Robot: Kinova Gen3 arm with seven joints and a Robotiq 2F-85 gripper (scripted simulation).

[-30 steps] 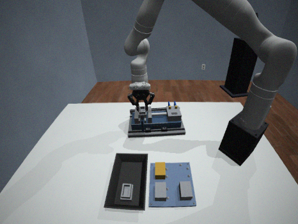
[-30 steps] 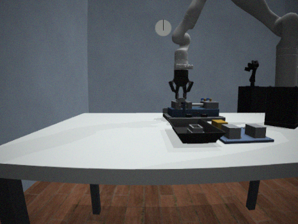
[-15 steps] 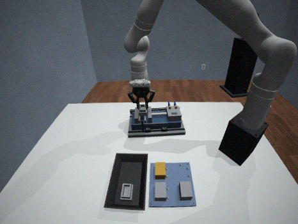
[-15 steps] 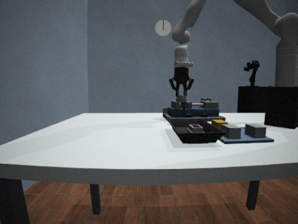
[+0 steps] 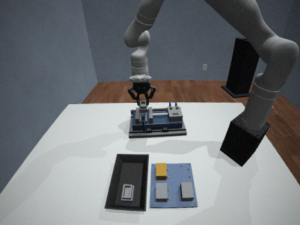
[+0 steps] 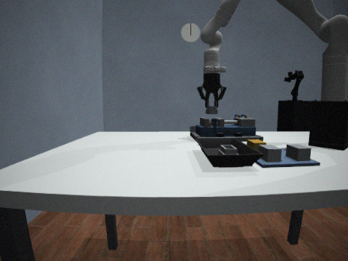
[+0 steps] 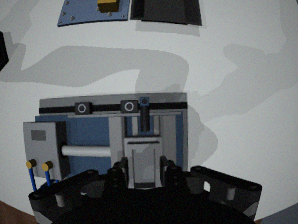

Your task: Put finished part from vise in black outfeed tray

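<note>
My gripper is now 320 mm to the right of the yellow block, 130 mm above it and 30 mm past it. From my hand the other things lie so: blue plate 370 mm to the left, 150 mm below, 60 mm behind; blue vise 120 mm below, 70 mm behind, 10 mm to the left.
</note>
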